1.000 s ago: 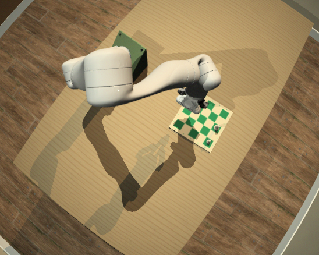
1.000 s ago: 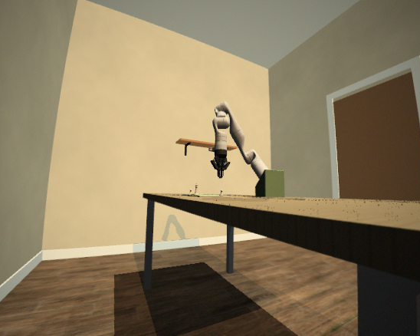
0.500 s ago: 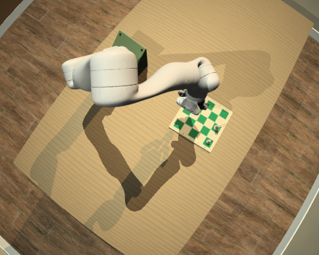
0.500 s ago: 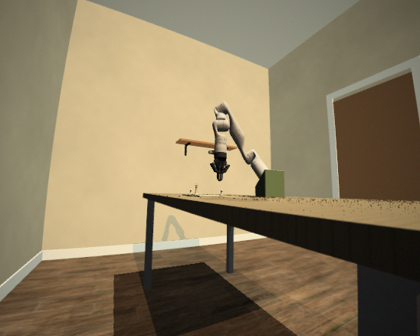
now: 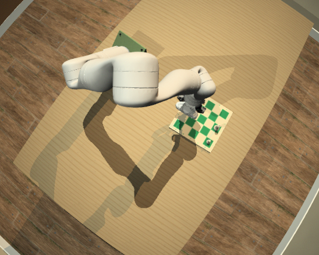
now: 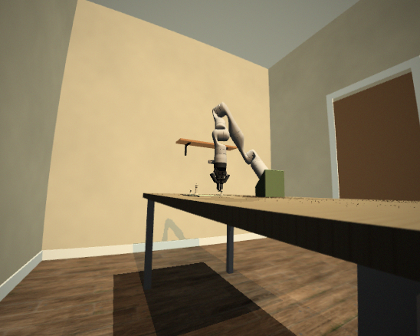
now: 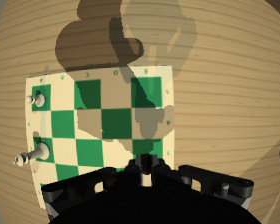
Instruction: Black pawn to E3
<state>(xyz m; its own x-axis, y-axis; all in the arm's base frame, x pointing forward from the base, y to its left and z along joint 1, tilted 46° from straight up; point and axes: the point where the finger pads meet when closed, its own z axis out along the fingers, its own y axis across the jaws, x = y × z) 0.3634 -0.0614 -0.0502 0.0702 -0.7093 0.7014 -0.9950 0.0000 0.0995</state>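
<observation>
My hand is 7 cm short of the green-and-cream chessboard and 5 cm above it. Round my hand: black pawn: 1 cm below.
</observation>
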